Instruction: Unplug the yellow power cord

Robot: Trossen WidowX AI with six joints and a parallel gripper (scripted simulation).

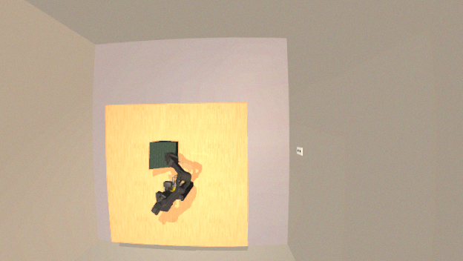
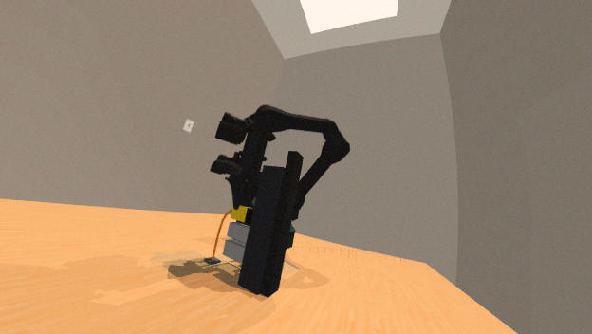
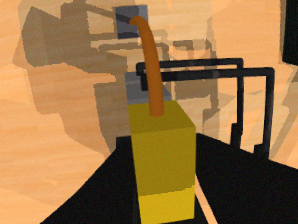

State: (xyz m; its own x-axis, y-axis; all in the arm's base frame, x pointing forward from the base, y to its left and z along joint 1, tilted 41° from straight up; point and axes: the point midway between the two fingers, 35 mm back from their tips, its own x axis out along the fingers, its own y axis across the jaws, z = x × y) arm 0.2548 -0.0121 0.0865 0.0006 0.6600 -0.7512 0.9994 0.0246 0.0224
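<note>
My gripper tip is 30 mm to the right of the yellow plug. The rest, counted from my gripper tip: black power strip (100 mm to the left, 20 mm below); dark anchor block (140 mm below, 50 mm to the right).
</note>
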